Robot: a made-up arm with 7 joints.
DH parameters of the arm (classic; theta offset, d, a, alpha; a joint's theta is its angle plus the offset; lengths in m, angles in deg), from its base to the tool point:
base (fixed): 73.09 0 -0.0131 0
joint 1: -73.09 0.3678 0.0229 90
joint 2: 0 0.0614 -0.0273 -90
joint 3: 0 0.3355 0.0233 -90
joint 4: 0 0.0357 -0.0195 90
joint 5: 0 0.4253 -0.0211 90
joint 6: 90 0.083 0.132 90
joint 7: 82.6 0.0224 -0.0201 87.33
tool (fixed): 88.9 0.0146 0 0
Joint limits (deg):
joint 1: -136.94..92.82
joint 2: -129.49..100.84
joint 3: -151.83..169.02
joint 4: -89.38..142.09
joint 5: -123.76..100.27
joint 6: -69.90..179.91
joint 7: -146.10..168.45
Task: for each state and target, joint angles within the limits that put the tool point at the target. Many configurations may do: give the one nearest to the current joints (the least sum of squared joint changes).
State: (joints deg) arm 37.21 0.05 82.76 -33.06 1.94 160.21 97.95
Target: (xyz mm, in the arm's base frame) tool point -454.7 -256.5 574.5
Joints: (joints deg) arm -7.46 43.43 50.83 -43.61 -13.17 157.75 94.95
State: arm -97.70 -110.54 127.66 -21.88 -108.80 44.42 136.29
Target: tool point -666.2 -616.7 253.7
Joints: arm -112.68 -99.81 123.04 -23.25 -109.73 44.89 135.51
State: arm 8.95 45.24 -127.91 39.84 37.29 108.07 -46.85
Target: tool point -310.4 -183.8 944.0
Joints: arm 9.20 15.02 -132.63 33.77 40.90 146.29 -40.65
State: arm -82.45 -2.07 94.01 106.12 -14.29 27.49 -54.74
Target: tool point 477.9 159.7 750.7
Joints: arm -79.17 -0.10 98.12 94.95 -15.88 29.43 -53.86
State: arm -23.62 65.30 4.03 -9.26 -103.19 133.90 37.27
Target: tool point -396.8 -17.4 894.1
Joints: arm 17.90 41.12 -11.22 9.84 -109.61 140.71 34.53
